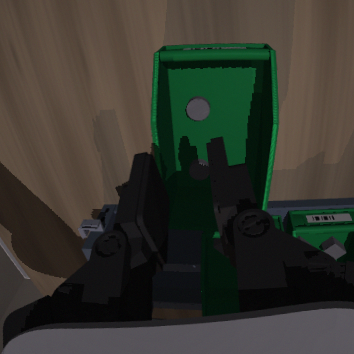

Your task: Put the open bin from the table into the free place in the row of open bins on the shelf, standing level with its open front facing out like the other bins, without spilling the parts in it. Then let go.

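Places are measured from the arm's base along level axes (x right, y ahead, z up), in centimetres.
Where they show: gripper, fingertip midpoint: (185, 169).
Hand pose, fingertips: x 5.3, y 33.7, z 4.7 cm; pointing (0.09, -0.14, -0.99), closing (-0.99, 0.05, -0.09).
Note:
After its pixels a point has its place.
The green open bin (214, 88) {z -12.7, x 4.8, y 35.5 cm} stretches away from me over the wooden surface, its labelled end farthest from me. Two grey round parts lie in it, one (197, 109) {z -11.7, x 6.9, y 36.9 cm} in the light and one (199, 169) {z -11.7, x 8.6, y 44.0 cm} in shadow near my fingertips. My gripper (185, 169) {z 4.7, x 5.3, y 33.7 cm} is narrowed with a gap left between the black fingers, and nothing is gripped. The left finger stands outside the bin's left wall. The right finger hangs over the bin's inside. The near end of the bin is hidden behind my fingers.
A grey-blue shelf (316, 204) {z -11.7, x -4.5, y 52.0 cm} runs across behind my fingers. At the right a green bin (298, 232) {z -8.8, x -1.6, y 53.3 cm} stands on it, with a barcode label and a grey cube part (333, 247) {z -10.6, x -6.7, y 59.4 cm}. A grey frame piece (89, 228) {z -6.1, x 22.2, y 45.9 cm} shows at the left. A green wall (219, 277) {z -12.1, x 10.7, y 65.2 cm} shows under my right finger.

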